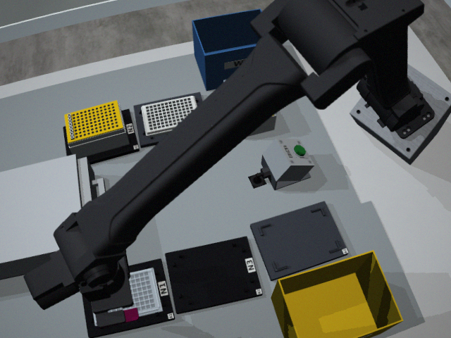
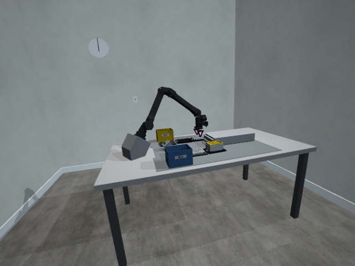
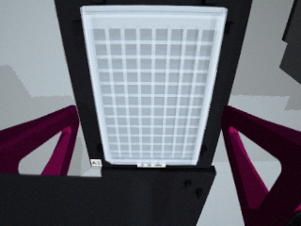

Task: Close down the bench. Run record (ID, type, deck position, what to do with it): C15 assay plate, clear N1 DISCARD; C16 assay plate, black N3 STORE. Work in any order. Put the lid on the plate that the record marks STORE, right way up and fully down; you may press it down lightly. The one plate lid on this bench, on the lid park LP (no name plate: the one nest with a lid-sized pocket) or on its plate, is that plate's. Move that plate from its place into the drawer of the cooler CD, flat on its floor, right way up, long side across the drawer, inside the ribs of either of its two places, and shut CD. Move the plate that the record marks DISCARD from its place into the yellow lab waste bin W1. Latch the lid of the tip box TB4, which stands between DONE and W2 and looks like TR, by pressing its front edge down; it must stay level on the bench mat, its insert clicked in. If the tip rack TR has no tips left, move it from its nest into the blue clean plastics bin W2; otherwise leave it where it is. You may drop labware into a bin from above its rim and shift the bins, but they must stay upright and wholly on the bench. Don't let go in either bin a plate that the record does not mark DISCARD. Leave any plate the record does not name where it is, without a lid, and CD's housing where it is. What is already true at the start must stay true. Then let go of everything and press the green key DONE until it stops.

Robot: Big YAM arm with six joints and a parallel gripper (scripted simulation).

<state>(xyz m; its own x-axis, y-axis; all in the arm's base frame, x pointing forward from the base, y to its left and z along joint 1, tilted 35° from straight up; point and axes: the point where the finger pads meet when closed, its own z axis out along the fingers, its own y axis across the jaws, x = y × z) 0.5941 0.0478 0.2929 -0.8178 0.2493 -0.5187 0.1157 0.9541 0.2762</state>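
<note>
Now: hand 4 cm above the nest n1. Round my hand: nest N3: 17 cm behind, 4 cm below, 2 cm to the left; plate lid: 21 cm to the right, 8 cm ahead, 2 cm below; black plate: 21 cm to the right, 8 cm ahead, 3 cm below.
</note>
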